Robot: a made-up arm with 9 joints. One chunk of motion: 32 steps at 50 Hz.
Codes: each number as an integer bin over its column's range. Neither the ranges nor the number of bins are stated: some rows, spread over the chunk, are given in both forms.
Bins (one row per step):
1: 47 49 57 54 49 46 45 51 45
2: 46 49 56 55 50 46 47 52 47
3: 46 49 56 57 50 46 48 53 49
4: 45 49 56 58 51 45 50 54 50
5: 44 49 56 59 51 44 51 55 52
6: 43 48 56 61 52 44 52 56 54
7: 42 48 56 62 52 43 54 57 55
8: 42 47 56 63 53 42 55 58 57
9: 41 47 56 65 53 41 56 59 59
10: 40 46 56 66 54 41 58 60 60
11: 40 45 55 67 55 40 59 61 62
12: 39 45 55 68 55 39 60 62 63
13: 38 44 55 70 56 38 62 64 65
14: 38 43 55 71 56 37 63 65 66
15: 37 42 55 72 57 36 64 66 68
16: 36 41 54 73 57 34 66 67 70
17: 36 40 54 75 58 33 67 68 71
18: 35 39 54 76 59 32 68 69 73
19: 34 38 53 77 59 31 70 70 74
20: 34 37 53 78 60 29 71 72 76
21: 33 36 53 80 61 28 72 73 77
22: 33 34 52 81 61 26 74 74 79
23: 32 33 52 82 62 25 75 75 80
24: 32 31 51 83 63 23 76 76 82
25: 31 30 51 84 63 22 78 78 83
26: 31 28 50 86 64 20 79 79 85
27: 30 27 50 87 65 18 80 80 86
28: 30 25 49 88 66 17 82 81 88
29: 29 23 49 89 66 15 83 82 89
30: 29 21 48 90 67 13 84 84 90
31: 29 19 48 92 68 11 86 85 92
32: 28 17 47 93 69 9 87 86 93
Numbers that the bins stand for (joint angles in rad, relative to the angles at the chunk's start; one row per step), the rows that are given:
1: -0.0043 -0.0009 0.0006 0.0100 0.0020 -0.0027 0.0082 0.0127 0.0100
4: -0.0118 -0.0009 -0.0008 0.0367 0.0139 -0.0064 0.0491 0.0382 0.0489
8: -0.0230 -0.0045 -0.0008 0.0700 0.0259 -0.0173 0.0900 0.0721 0.1033
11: -0.0305 -0.0082 -0.0022 0.0967 0.0378 -0.0245 0.1227 0.0976 0.1422
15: -0.0417 -0.0136 -0.0022 0.1300 0.0497 -0.0391 0.1636 0.1400 0.1889
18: -0.0492 -0.0191 -0.0036 0.1567 0.0616 -0.0536 0.1964 0.1655 0.2278
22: -0.0567 -0.0282 -0.0065 0.1900 0.0735 -0.0755 0.2455 0.2079 0.2744
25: -0.0641 -0.0355 -0.0079 0.2100 0.0855 -0.0900 0.2782 0.2418 0.3056
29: -0.0716 -0.0482 -0.0107 0.2433 0.1033 -0.1155 0.3191 0.2758 0.3522
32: -0.0754 -0.0591 -0.0135 0.2700 0.1212 -0.1373 0.3518 0.3097 0.3833
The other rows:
2: -0.0081 -0.0009 -0.0008 0.0167 0.0080 -0.0027 0.0245 0.0212 0.0256
3: -0.0081 -0.0009 -0.0008 0.0300 0.0080 -0.0027 0.0327 0.0297 0.0411
5: -0.0156 -0.0009 -0.0008 0.0433 0.0139 -0.0100 0.0573 0.0467 0.0644
6: -0.0193 -0.0027 -0.0008 0.0567 0.0199 -0.0100 0.0655 0.0552 0.0800
7: -0.0230 -0.0027 -0.0008 0.0633 0.0199 -0.0136 0.0818 0.0636 0.0878
9: -0.0268 -0.0045 -0.0008 0.0833 0.0259 -0.0209 0.0982 0.0806 0.1189
10: -0.0305 -0.0064 -0.0008 0.0900 0.0318 -0.0209 0.1145 0.0891 0.1267
12: -0.0342 -0.0082 -0.0022 0.1033 0.0378 -0.0282 0.1309 0.1061 0.1500
13: -0.0380 -0.0100 -0.0022 0.1167 0.0437 -0.0318 0.1473 0.1230 0.1656
14: -0.0380 -0.0118 -0.0022 0.1233 0.0437 -0.0355 0.1555 0.1315 0.1733
16: -0.0455 -0.0155 -0.0036 0.1367 0.0497 -0.0464 0.1800 0.1485 0.2044
17: -0.0455 -0.0173 -0.0036 0.1500 0.0557 -0.0500 0.1882 0.1570 0.2122
19: -0.0529 -0.0209 -0.0051 0.1633 0.0616 -0.0573 0.2127 0.1739 0.2356
20: -0.0529 -0.0227 -0.0051 0.1700 0.0676 -0.0645 0.2209 0.1909 0.2511
21: -0.0567 -0.0245 -0.0051 0.1833 0.0735 -0.0682 0.2291 0.1994 0.2589
23: -0.0604 -0.0300 -0.0065 0.1967 0.0795 -0.0791 0.2536 0.2164 0.2822
24: -0.0604 -0.0336 -0.0079 0.2033 0.0855 -0.0864 0.2618 0.2248 0.2978
26: -0.0641 -0.0391 -0.0093 0.2233 0.0914 -0.0973 0.2864 0.2503 0.3211
27: -0.0679 -0.0409 -0.0093 0.2300 0.0974 -0.1045 0.2945 0.2588 0.3289
28: -0.0679 -0.0445 -0.0107 0.2367 0.1033 -0.1082 0.3109 0.2673 0.3444
30: -0.0716 -0.0518 -0.0121 0.2500 0.1093 -0.1227 0.3273 0.2927 0.3600
31: -0.0716 -0.0555 -0.0121 0.2633 0.1153 -0.1300 0.3436 0.3012 0.3756

